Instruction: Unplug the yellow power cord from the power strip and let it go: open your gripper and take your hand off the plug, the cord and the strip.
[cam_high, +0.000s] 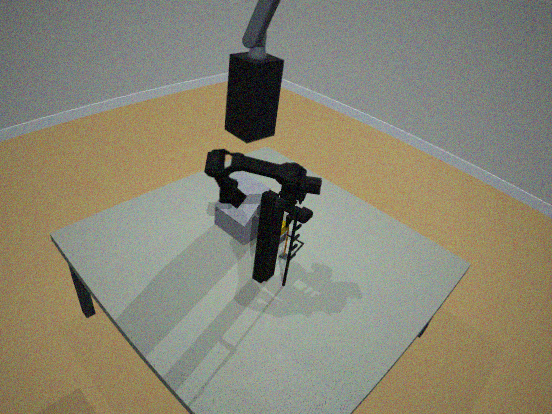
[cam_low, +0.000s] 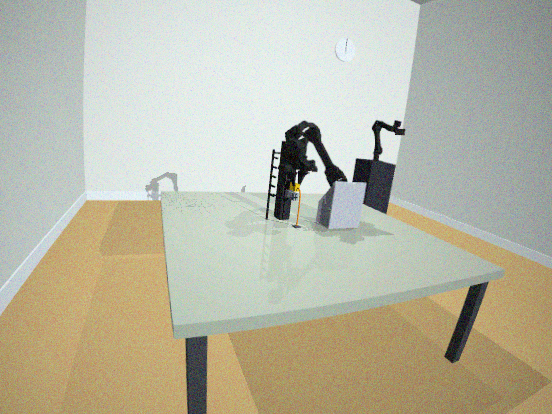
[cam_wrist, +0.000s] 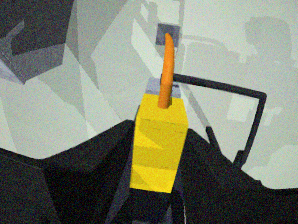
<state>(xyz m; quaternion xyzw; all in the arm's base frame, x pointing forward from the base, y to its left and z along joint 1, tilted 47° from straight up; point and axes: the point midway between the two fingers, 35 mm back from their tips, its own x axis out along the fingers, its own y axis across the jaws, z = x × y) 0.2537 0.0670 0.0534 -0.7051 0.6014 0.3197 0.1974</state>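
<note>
The yellow plug lies 3 cm to the right of my gripper tip and 1 cm ahead of it. From my gripper tip the other things lie so: thin black rack (11 cm ahead, 7 cm to the right, 1 cm below).
</note>
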